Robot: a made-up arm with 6 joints.
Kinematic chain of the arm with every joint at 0, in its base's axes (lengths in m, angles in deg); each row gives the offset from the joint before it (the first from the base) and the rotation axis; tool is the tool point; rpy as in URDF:
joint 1: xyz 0 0 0.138 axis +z
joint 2: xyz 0 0 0 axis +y
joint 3: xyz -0.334 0 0.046 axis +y
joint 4: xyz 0.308 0 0.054 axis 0.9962 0 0.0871
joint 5: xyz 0 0 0 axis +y
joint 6: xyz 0.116 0 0.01 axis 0.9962 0 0.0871
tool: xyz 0 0 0 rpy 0 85 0
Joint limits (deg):
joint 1: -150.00..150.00
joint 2: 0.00..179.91
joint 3: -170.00..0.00
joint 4: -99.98..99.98
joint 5: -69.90..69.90
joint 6: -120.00..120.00
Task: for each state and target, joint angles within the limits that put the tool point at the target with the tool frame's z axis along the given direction. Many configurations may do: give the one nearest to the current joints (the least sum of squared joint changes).
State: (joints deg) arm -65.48 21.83 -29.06 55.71 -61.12 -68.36
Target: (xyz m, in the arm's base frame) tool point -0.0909 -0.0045 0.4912 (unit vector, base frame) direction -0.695 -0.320 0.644
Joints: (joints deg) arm -72.98 15.10 -33.15 53.93 -69.73 -68.36
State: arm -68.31 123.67 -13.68 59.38 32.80 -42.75
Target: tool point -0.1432 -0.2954 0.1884 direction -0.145 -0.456 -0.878
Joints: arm -117.54 85.63 -39.68 13.07 21.32 -42.74
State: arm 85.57 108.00 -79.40 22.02 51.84 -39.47
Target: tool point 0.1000 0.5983 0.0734 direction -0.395 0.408 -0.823
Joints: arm 75.15 141.62 -105.06 41.60 47.11 -39.47
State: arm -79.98 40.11 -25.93 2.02 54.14 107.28
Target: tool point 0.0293 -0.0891 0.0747 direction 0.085 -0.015 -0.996
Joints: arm -77.50 74.09 -0.12 13.73 19.64 107.28
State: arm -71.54 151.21 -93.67 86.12 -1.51 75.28
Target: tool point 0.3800 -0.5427 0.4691 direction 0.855 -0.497 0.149
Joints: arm -59.96 134.36 -144.46 80.80 29.85 75.29
